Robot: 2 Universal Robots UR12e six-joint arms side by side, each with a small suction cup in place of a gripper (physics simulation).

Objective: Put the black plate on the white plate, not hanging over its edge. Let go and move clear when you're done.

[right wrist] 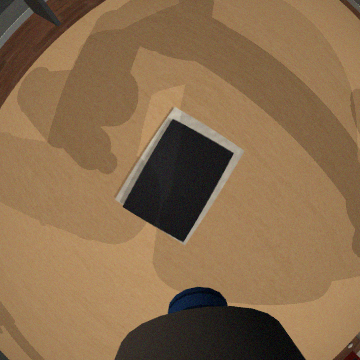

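Frame: origin at the left arm's base, x ahead, y left, z up, level; centimetres.
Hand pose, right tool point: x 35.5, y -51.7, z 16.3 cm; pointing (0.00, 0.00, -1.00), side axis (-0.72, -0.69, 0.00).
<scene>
After its pixels a point has its place.
The black plate point(177, 180) {y -56.0, x 41.2, z 1.6 cm} lies flat on the white plate point(207, 131) {y -63.5, x 42.5, z 0.6 cm} near the middle of the right wrist view, turned at a slant like it. White rim shows along the upper-left, upper-right and lower-right sides. Along the lower-left side almost no white shows, and the two edges look about flush there; a slight overhang cannot be ruled out. My right gripper, a blue suction cup point(198, 300) below a dark housing, is well clear of both plates and holds nothing. My left gripper does not show in this view.
The plates lie on a round tan table top point(240, 225) {y -57.2, x 30.6, z 0.0 cm} with a dark brown rim point(22, 65). Broad arm shadows fall across the table top. A dark grey part point(45, 12) shows at the upper left, and a red thing point(353, 356) at the lower-right corner.
</scene>
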